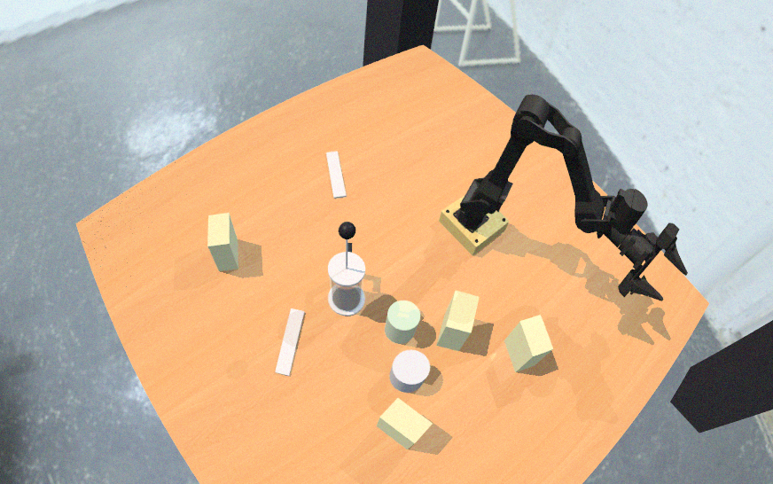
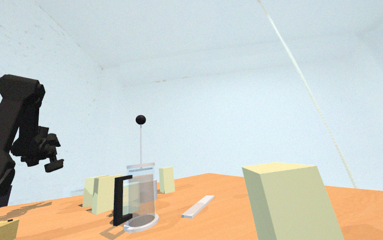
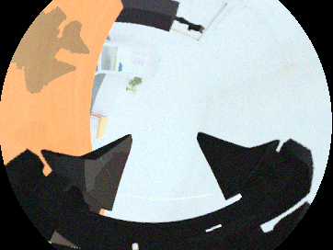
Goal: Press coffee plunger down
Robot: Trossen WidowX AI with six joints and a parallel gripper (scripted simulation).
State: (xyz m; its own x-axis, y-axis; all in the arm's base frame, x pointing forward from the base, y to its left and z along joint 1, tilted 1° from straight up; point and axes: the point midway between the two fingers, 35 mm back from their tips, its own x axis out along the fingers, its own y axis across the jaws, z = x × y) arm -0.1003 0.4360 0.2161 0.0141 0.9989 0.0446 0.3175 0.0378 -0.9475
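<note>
Right now the glass coffee press is 52 cm to the right of my gripper tip, 43 cm ahead of it and 12 cm below it.
</note>
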